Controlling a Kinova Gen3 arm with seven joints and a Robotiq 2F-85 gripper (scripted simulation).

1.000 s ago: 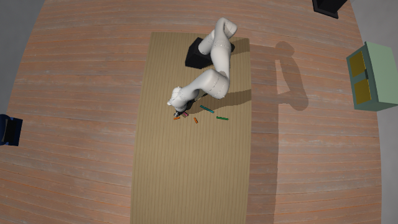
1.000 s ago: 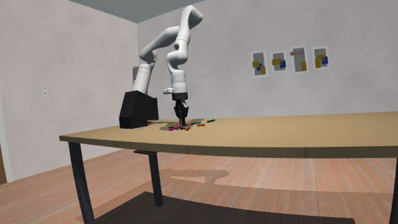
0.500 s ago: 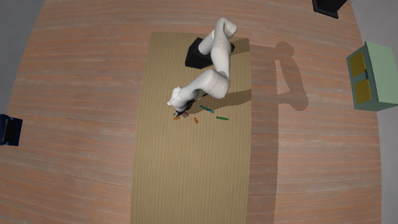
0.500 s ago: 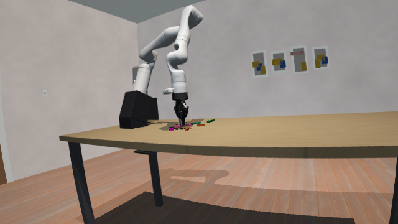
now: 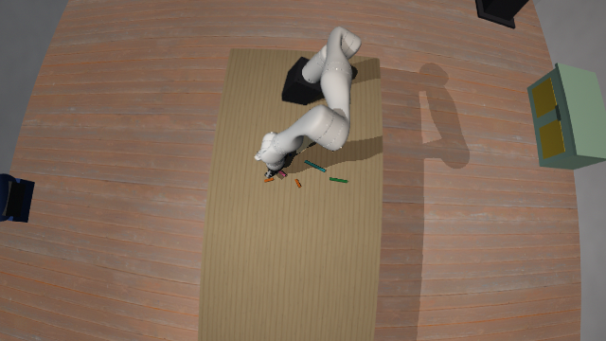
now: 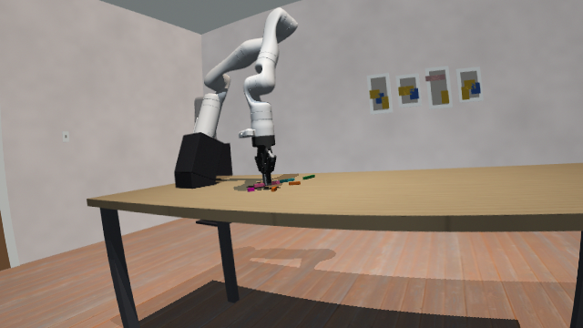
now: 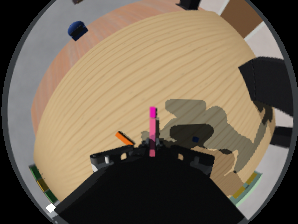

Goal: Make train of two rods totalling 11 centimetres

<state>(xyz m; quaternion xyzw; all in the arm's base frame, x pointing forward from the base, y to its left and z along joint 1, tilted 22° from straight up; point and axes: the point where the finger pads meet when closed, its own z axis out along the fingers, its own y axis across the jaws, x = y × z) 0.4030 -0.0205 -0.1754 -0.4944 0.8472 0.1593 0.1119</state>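
Right now the magenta rod is 3 cm behind my hand, 5 cm to the right of it and 3 cm below it. From my hand the other things lie so: pink rod 2 cm below; turquoise rod 5 cm behind, 16 cm to the left, 3 cm below; blue rod 8 cm behind, 4 cm to the left, 3 cm below.
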